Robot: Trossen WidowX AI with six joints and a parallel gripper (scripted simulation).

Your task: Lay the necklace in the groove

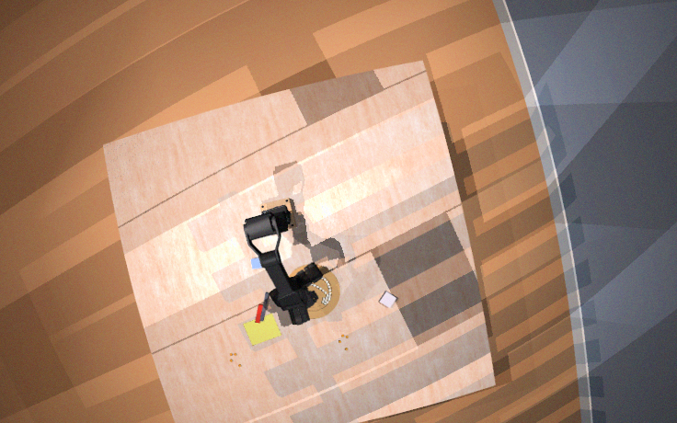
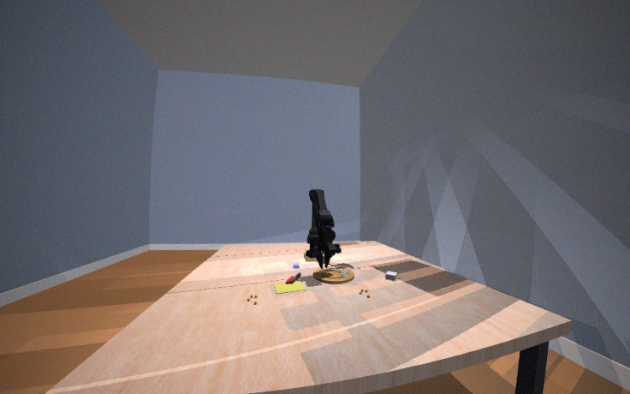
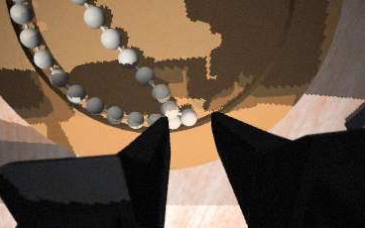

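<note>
Now: gripper tip 60 mm short of the round bead board, 30 mm to the right of it and 10 mm above it. Also, from my gripper tip: blue block 110 mm behind, 120 mm to the right, 10 mm below; yellow note 120 mm ahead, 200 mm to the right, 20 mm below; red marker 50 mm ahead, 170 mm to the right, 10 mm below.
</note>
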